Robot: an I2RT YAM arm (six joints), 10 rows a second.
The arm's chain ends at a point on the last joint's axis. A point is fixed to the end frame.
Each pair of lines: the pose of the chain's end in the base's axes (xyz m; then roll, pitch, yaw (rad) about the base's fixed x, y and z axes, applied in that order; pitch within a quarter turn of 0, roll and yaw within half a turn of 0), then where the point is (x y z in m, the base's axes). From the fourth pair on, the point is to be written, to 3 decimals.
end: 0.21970, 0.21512, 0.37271, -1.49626, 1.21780, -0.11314
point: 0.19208 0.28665 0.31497
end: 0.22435, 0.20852, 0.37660, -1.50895, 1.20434, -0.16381
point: 0.20026 0.28069 0.31808
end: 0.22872, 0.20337, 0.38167, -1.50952, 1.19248, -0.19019
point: 0.20718 0.27599 0.32272
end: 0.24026, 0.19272, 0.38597, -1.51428, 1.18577, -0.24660
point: 0.223 0.266 0.327
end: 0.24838, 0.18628, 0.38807, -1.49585, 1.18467, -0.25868
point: 0.233 0.261 0.329
